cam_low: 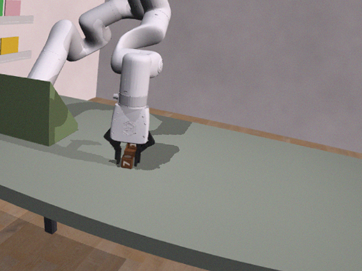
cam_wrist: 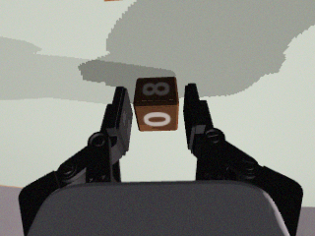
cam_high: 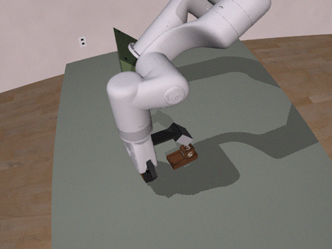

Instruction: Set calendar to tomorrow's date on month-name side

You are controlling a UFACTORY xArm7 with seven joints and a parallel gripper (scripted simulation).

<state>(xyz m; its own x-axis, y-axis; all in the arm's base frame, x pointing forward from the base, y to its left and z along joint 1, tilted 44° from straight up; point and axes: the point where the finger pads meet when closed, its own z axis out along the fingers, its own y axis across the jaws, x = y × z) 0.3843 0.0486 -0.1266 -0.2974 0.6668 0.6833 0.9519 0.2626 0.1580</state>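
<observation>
Now: the brown cube 10 mm below my hand. The rest, counted from my hand: tray (100 mm to the left, 30 mm behind, 20 mm below).
</observation>
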